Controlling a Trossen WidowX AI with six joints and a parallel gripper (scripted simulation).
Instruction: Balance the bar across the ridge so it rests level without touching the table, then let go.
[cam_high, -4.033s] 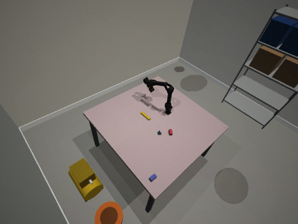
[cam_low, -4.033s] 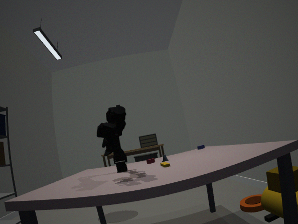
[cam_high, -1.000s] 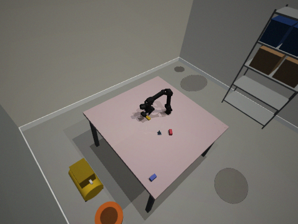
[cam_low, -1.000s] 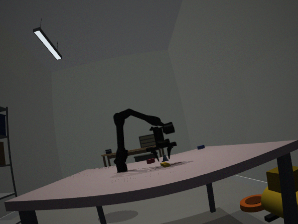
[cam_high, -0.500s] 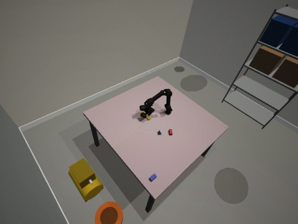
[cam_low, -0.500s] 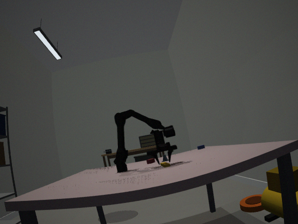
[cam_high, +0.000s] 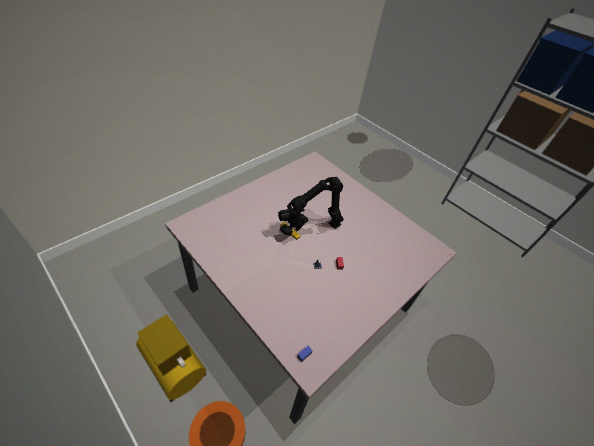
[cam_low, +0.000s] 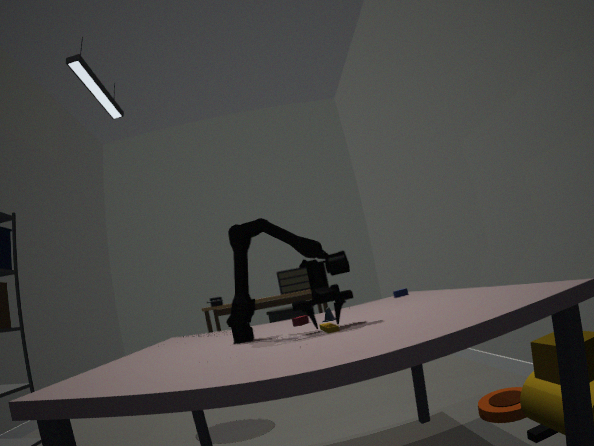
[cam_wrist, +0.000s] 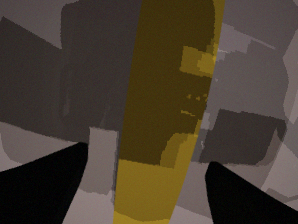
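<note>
My gripper tip is now 30 mm to the left of the yellow bar. The rest, counted from my gripper tip: small red block: 60 mm behind, 350 mm to the left, 10 mm above; then blue block: 460 mm ahead, 600 mm to the left, 10 mm above.
</note>
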